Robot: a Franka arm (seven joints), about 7 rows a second.
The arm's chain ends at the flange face. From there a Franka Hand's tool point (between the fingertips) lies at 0.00 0.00 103.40 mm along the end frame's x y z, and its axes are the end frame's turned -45 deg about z.
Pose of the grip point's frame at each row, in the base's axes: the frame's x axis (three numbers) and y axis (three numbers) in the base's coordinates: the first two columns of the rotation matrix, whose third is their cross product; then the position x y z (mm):
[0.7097 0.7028 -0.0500 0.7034 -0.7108 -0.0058 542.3 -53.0 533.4]
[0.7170 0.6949 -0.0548 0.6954 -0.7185 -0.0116 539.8 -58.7 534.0]
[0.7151 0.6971 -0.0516 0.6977 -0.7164 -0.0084 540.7 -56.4 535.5]
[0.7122 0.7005 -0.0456 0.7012 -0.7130 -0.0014 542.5 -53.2 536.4]
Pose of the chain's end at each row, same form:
[0.9992 -0.0057 -0.0395 -0.0045 -0.9996 0.0313 546.4 -49.8 636.7]
[0.9987 -0.0167 -0.0470 -0.0153 -0.9994 0.0305 544.7 -55.6 637.2]
[0.9990 -0.0136 -0.0424 -0.0123 -0.9995 0.0305 545.1 -53.3 638.8]
[0.9994 -0.0088 -0.0332 -0.0078 -0.9995 0.0313 546.0 -50.0 639.7]

